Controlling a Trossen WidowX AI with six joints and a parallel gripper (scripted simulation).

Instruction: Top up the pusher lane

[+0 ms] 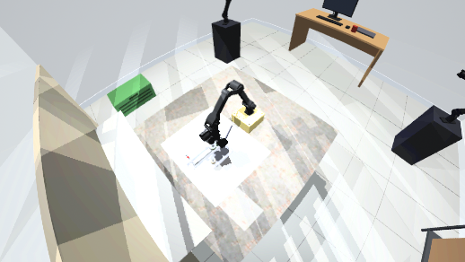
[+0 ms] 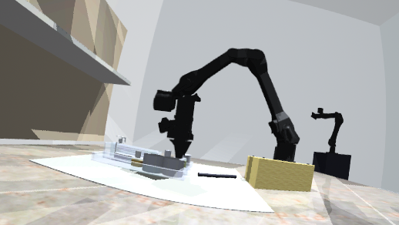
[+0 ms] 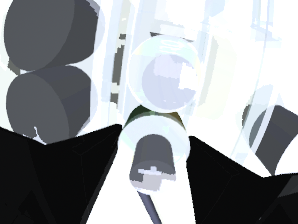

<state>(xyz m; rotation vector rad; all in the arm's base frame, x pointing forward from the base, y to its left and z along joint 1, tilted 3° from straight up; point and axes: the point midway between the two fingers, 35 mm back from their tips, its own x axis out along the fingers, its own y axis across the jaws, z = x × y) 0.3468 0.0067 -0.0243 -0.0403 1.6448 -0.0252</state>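
Right now the black rod is 13 cm behind my gripper tip, 3 cm below it and 2 cm to the right of it. Round my gripper tip: clear lane fixture (14 cm ahead, 2 cm to the right, 2 cm below).
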